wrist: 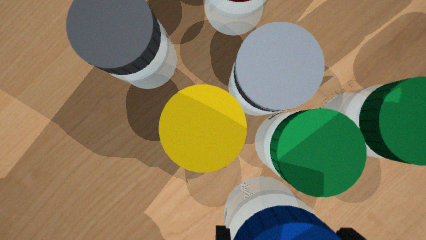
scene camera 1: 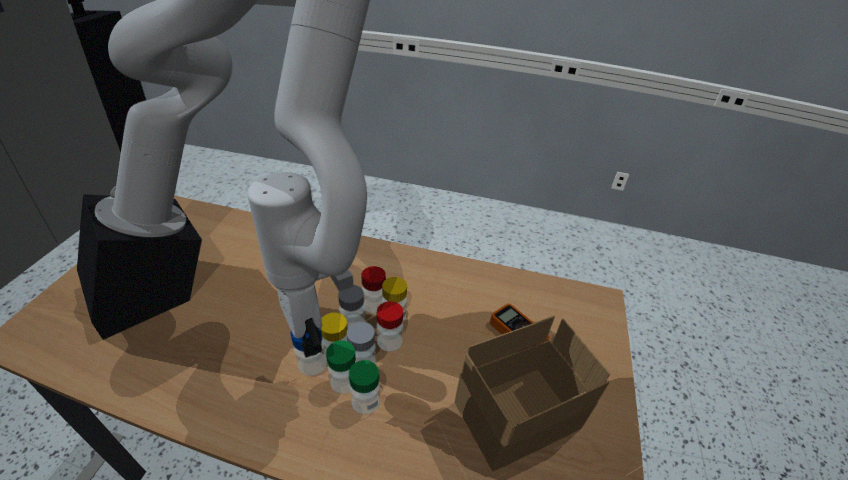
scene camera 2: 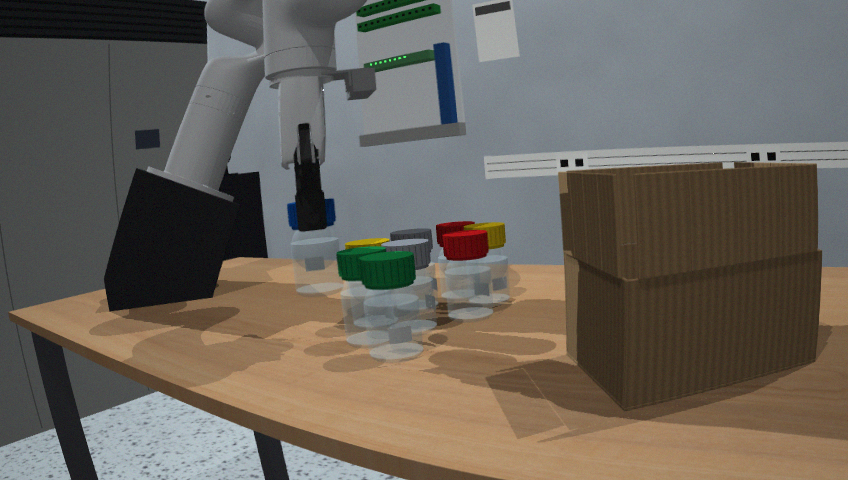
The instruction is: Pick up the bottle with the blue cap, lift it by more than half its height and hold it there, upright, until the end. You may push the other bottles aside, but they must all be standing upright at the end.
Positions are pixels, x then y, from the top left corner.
cardboard box: scene camera 1; scene camera 2; not seen in the wrist view (out of frame)
green-capped bottle: wrist 321,152; scene camera 1; scene camera 2
same spot on cardboard box: (scene camera 2: 728,287) = (scene camera 1: 546,430)
same spot on green-capped bottle: (scene camera 1: 340,355) = (scene camera 2: 358,251)
